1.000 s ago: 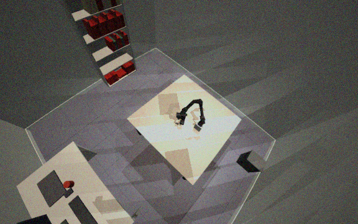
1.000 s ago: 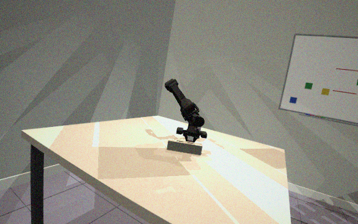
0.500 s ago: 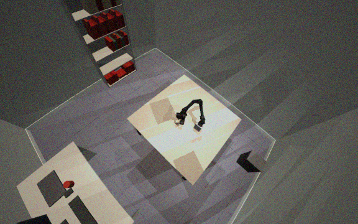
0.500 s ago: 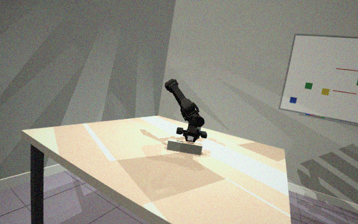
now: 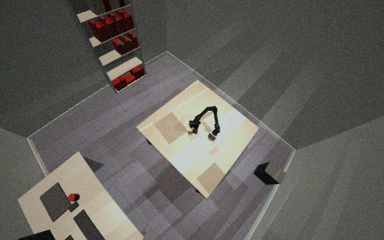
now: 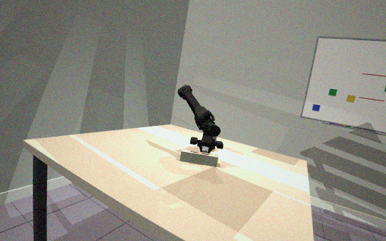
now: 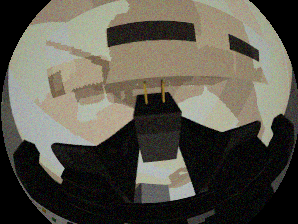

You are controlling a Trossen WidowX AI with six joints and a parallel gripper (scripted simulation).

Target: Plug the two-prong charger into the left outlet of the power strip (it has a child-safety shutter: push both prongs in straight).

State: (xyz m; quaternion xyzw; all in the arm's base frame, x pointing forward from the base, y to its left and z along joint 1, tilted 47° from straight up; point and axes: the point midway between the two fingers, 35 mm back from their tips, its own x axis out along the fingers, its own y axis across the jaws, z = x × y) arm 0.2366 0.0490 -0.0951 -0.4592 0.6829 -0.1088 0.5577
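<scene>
Now: gripper tip 10 mm short of the dark two-prong charger, 10 mm to the right of it and 10 mm below it.
</scene>
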